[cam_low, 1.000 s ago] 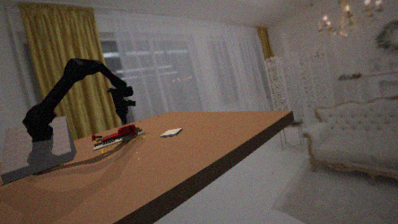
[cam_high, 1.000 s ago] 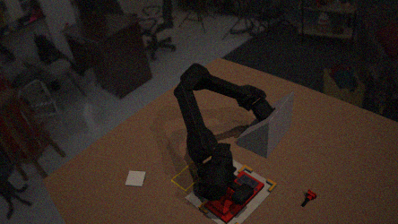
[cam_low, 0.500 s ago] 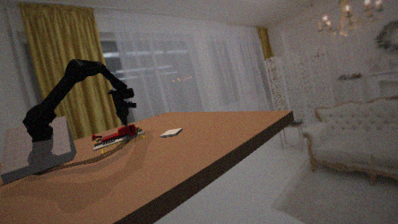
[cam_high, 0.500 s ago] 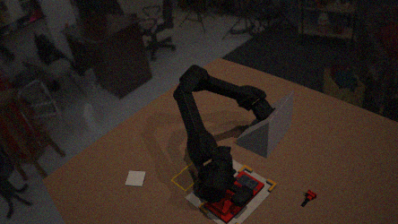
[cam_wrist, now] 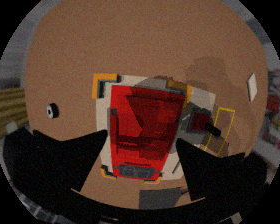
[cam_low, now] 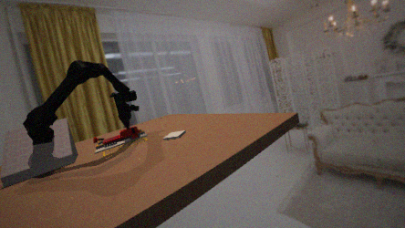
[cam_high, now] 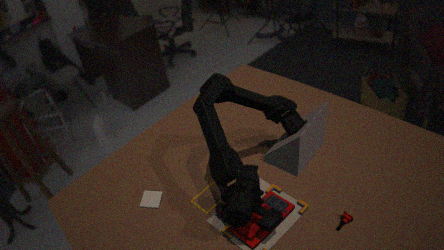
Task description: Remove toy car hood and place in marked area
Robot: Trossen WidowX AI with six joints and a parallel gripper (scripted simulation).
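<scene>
Now: gripper tip 1 cm above the red hood. The rest, counted from my gripper tip: white card 16 cm ahead, 35 cm to the right, 5 cm below; grey base plate 4 cm behind, 1 cm to the right, 4 cm below.
</scene>
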